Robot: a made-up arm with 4 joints. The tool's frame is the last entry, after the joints. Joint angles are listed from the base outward.
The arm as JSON. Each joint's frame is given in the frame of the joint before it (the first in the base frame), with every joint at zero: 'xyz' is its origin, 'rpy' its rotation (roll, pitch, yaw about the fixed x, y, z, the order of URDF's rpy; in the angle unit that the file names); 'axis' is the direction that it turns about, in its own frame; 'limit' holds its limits. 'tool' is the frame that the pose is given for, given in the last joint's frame.
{
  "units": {
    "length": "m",
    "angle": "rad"
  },
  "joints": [
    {
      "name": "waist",
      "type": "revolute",
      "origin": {
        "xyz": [
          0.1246,
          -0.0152,
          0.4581
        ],
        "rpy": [
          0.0,
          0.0,
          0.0
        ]
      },
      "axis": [
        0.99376,
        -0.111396,
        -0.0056
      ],
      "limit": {
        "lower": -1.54,
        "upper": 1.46
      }
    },
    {
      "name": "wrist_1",
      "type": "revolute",
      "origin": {
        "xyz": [
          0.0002,
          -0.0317,
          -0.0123
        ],
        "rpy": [
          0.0,
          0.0,
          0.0
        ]
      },
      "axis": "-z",
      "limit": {
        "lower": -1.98,
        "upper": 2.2
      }
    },
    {
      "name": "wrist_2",
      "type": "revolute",
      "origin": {
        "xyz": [
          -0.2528,
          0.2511,
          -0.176
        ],
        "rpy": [
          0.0,
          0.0,
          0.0
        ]
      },
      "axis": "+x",
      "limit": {
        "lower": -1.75,
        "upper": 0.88
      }
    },
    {
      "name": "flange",
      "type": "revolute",
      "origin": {
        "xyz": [
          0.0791,
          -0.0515,
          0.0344
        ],
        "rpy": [
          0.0,
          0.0,
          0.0
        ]
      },
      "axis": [
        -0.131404,
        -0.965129,
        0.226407
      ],
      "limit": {
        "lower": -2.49,
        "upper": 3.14
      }
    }
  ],
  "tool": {
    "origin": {
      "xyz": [
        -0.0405,
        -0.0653,
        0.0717
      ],
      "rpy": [
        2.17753,
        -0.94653,
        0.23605
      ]
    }
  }
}
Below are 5 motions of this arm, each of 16 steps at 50 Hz.
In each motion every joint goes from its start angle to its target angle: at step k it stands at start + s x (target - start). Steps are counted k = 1, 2, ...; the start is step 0. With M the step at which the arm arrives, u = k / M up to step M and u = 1 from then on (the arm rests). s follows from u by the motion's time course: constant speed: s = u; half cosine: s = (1 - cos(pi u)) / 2; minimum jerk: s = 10 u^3 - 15 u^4 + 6 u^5.
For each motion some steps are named. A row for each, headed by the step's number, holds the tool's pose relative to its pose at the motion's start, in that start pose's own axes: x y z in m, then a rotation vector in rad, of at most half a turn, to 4 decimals.
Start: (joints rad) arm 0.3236 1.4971 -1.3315 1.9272
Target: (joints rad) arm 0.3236 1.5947 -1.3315 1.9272
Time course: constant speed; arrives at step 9
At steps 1, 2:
1: -0.0017 -0.0018 0.0024 0.0016 -0.0090 -0.0058
2: -0.0035 -0.0037 0.0047 0.0032 -0.0180 -0.0116

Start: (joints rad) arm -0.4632 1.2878 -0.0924 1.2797
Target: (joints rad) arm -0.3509 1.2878 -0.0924 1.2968
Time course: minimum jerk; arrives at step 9
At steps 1, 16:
1: 0.0003 0.0000 0.0001 0.0001 -0.0011 -0.0001
16: 0.0288 0.0013 0.0097 0.0083 -0.0963 -0.0061

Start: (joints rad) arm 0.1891 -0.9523 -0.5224 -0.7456
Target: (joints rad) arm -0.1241 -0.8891 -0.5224 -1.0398
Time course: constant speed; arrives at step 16
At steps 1, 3, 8, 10, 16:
1: 0.0017 0.0011 -0.0002 -0.0086 -0.0222 -0.0259
3: 0.0050 0.0030 -0.0006 -0.0266 -0.0669 -0.0772
8: 0.0132 0.0067 -0.0010 -0.0764 -0.1797 -0.2023
10: 0.0163 0.0077 -0.0008 -0.0983 -0.2252 -0.2509
16: 0.0250 0.0097 0.0004 -0.1701 -0.3630 -0.3920

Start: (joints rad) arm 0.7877 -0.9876 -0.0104 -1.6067
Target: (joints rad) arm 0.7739 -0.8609 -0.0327 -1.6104
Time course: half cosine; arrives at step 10
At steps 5, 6, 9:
5: 0.0027 -0.0040 -0.0102 0.0227 -0.0472 0.0398
6: 0.0037 -0.0051 -0.0134 0.0297 -0.0619 0.0520
9: 0.0060 -0.0074 -0.0200 0.0440 -0.0925 0.0775

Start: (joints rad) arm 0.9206 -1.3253 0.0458 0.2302
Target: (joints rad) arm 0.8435 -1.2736 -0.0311 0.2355
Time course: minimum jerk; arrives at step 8
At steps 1, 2, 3, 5, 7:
1: 0.0004 0.0000 -0.0003 -0.0011 -0.0003 -0.0016
2: 0.0028 -0.0003 -0.0018 -0.0070 -0.0021 -0.0105
3: 0.0076 -0.0010 -0.0047 -0.0186 -0.0054 -0.0282
5: 0.0200 -0.0031 -0.0119 -0.0481 -0.0139 -0.0752
7: 0.0271 -0.0046 -0.0158 -0.0647 -0.0187 -0.1029

